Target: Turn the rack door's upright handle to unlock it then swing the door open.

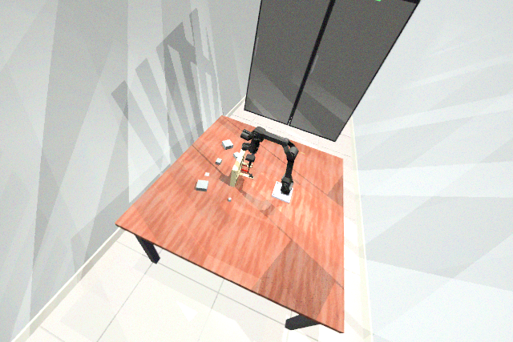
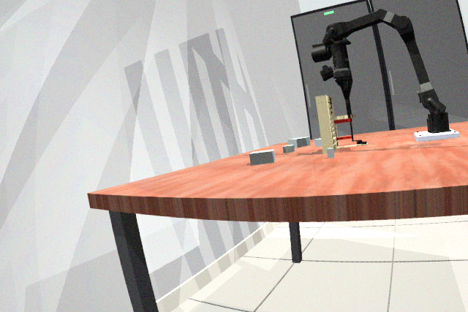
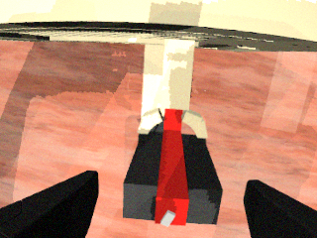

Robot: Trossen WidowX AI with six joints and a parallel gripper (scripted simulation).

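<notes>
The upright handle lies 50 mm below my gripper tip and 10 mm behind it. Round my gripper tip: block 260 mm to the left, 150 mm below, 70 mm ahead.
</notes>
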